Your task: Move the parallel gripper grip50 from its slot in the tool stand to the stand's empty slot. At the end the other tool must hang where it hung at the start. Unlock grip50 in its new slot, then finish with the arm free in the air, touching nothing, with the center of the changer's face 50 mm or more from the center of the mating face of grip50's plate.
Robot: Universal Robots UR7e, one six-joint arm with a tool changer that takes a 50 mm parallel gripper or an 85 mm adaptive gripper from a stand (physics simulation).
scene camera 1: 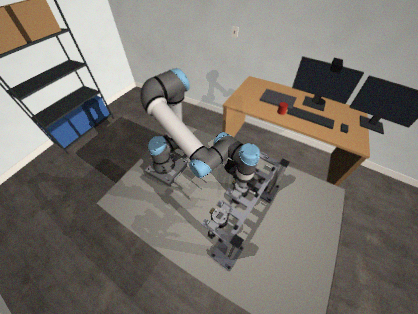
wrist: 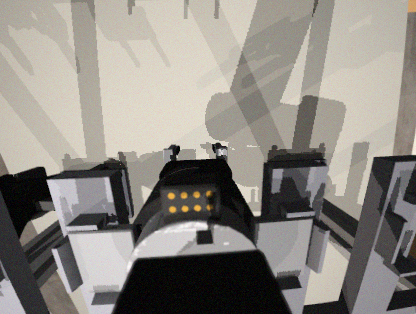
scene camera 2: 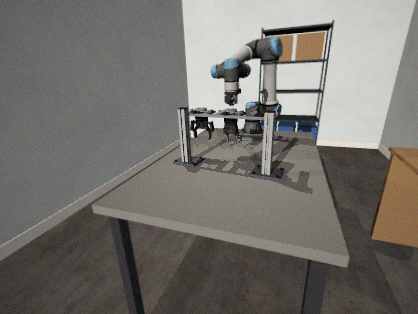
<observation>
In view: a parallel gripper grip50 (wrist: 196, 207) and a tool stand (wrist: 292, 188).
</observation>
